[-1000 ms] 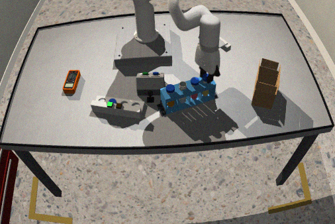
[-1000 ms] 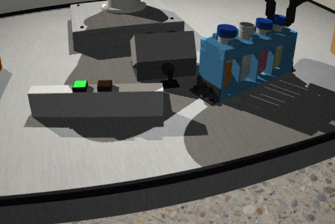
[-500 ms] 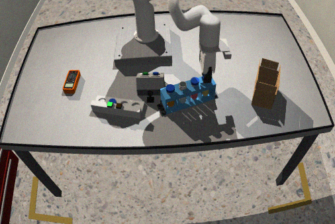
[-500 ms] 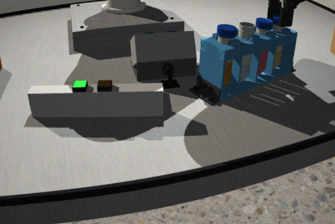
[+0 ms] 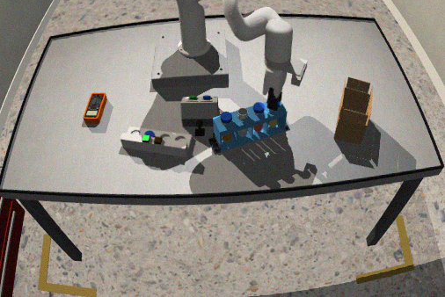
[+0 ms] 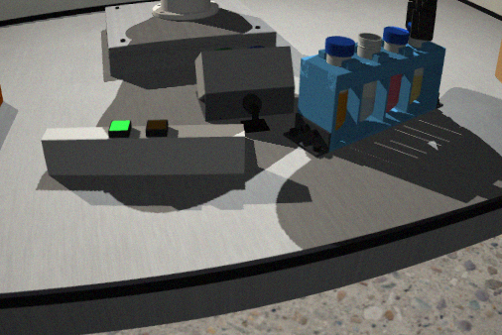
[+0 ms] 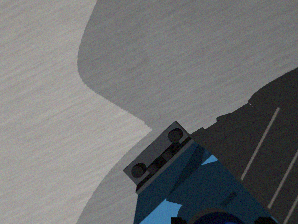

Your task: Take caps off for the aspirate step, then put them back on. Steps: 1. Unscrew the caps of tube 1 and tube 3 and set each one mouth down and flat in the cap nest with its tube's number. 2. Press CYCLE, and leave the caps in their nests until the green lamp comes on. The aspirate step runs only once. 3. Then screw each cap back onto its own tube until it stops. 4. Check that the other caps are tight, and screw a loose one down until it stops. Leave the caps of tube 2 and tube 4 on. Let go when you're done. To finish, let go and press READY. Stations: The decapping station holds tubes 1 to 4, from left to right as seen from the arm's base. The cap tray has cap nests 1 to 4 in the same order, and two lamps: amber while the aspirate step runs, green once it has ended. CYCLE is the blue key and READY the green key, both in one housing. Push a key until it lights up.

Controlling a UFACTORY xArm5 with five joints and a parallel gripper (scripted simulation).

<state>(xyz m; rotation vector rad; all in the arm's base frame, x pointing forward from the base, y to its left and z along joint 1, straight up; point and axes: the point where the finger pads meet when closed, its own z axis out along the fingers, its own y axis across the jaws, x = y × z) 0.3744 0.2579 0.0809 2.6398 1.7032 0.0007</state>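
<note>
The blue cap lies 2 cm ahead of my hand, 5 cm to the right of it and 2 cm below it. Also, from my hand: blue key (8 cm behind, 21 cm to the right, 6 cm below); green key (8 cm behind, 25 cm to the right, 6 cm below); grey key housing (6 cm behind, 23 cm to the right, 8 cm below).
</note>
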